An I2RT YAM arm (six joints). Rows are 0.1 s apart.
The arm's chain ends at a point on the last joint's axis. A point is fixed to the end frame.
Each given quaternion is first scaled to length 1.
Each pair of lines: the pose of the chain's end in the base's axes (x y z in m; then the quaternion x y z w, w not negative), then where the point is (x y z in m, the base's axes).
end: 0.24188 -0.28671 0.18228 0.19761 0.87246 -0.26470 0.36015
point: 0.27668 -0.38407 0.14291
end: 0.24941 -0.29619 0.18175 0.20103 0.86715 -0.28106 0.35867
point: 0.28205 -0.39533 0.14504
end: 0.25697 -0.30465 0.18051 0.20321 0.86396 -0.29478 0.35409
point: 0.28751 -0.40513 0.14570
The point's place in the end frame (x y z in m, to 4 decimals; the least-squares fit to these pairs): -0.0092 -0.0449 0.1007
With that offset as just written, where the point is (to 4 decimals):
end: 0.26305 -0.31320 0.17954 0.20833 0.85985 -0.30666 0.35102
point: 0.2914 -0.4149 0.1464
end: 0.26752 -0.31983 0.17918 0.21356 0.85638 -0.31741 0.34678
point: 0.2935 -0.4226 0.1475
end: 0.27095 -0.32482 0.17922 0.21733 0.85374 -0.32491 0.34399
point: 0.2953 -0.4283 0.1485
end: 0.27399 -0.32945 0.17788 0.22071 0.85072 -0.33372 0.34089
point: 0.2967 -0.4337 0.1484
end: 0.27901 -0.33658 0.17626 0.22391 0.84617 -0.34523 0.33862
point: 0.2998 -0.4417 0.1488
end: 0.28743 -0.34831 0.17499 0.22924 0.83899 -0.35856 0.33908
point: 0.3061 -0.4545 0.1501
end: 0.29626 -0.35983 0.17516 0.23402 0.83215 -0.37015 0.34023
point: 0.3131 -0.4668 0.1527
